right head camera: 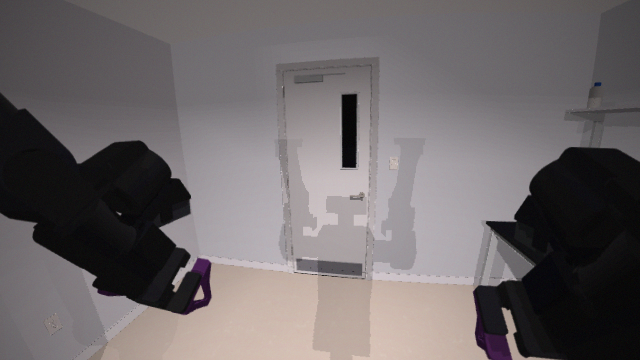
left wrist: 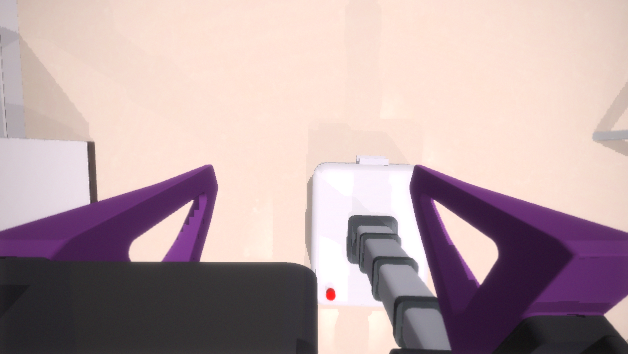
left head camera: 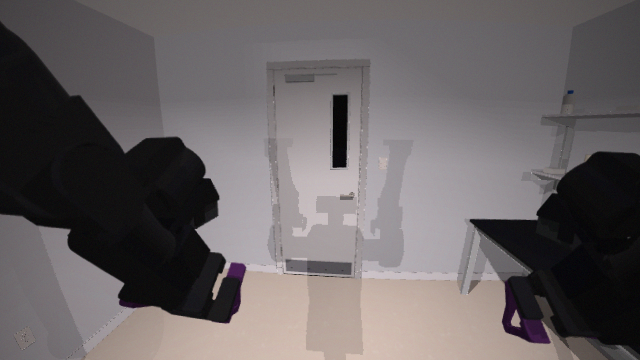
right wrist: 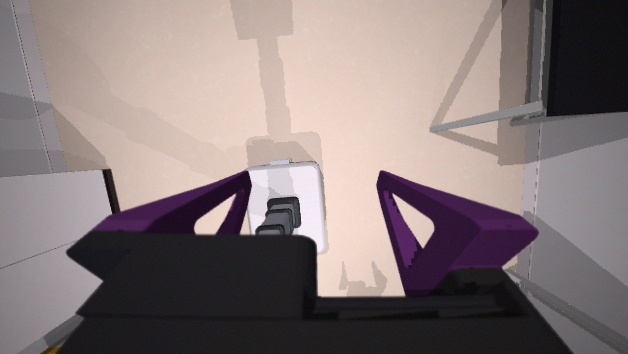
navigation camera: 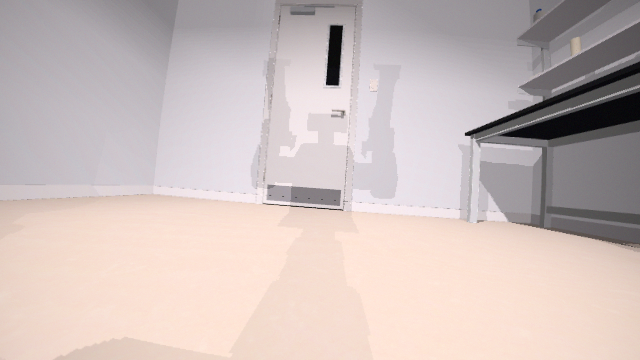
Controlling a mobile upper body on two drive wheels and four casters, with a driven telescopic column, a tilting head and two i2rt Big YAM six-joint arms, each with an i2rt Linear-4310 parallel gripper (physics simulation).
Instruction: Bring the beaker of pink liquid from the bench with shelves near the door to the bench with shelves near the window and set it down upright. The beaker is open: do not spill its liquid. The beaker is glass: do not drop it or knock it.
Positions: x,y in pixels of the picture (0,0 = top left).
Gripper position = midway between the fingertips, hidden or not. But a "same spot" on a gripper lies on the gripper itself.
Labels:
left gripper: right head camera; left wrist 313,175; left head camera; not seen in the right wrist view (out of frame); not seen in the navigation camera view (out of frame)
right gripper: right head camera; left head camera; right wrist 314,177; not seen in the left wrist view (out of frame); not seen in the navigation camera view (out of frame)
same spot on left gripper: (right head camera: 181,302) = (left head camera: 223,310)
same spot on right gripper: (left head camera: 519,290) = (right head camera: 485,301)

